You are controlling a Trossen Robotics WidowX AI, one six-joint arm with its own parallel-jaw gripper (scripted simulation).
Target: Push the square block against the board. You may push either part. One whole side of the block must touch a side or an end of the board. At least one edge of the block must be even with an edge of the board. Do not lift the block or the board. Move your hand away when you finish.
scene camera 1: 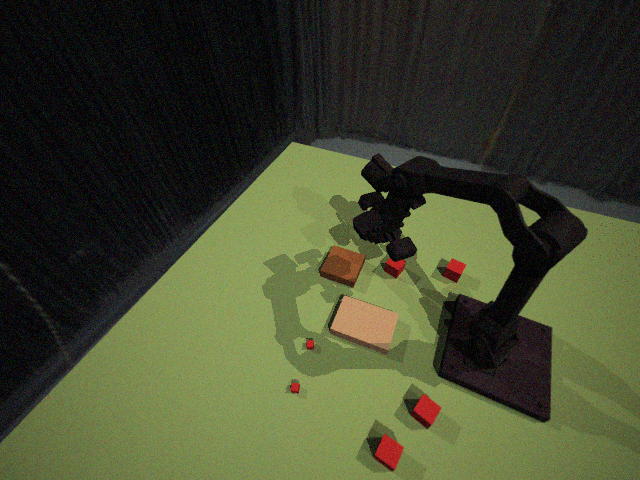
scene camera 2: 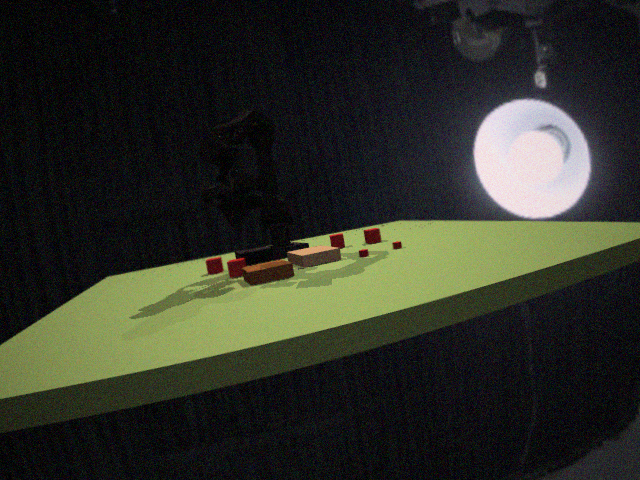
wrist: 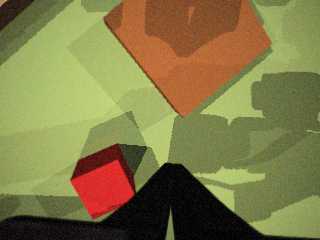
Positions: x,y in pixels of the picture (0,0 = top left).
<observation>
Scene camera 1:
gripper: 376,242
board: 365,324
square block: 343,266
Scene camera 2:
board: 320,254
square block: 275,270
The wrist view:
gripper: 171,171
square block: 187,58
red cube: 103,180
</observation>
